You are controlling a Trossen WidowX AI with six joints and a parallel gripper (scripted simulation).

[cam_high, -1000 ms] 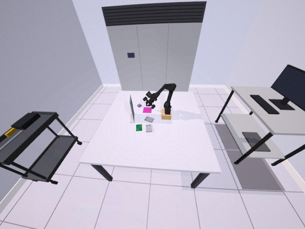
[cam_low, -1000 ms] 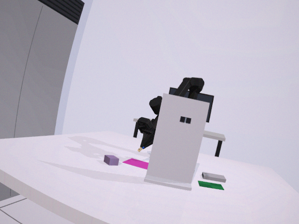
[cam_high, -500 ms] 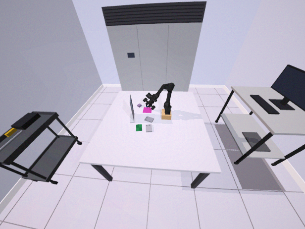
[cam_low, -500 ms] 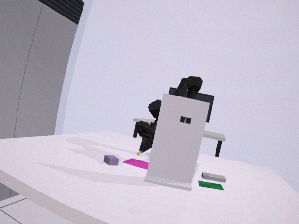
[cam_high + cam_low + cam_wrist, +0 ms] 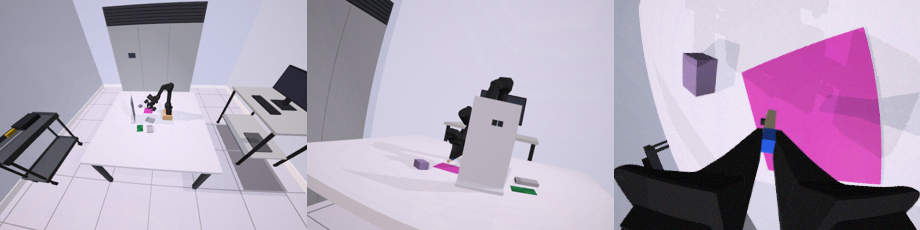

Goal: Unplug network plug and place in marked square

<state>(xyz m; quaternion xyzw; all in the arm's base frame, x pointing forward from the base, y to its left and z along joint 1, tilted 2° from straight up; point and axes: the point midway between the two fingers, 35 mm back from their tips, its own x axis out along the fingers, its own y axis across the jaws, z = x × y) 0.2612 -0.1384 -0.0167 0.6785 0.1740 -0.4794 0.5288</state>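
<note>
Now: gripper tip 4 cm above the magenta marked square and 1 cm past it. Also, from my gripper tip: green flat card: 33 cm to the left, 7 cm ahead, 4 cm below; then white panel: 17 cm to the left, 16 cm ahead, 10 cm above.
</note>
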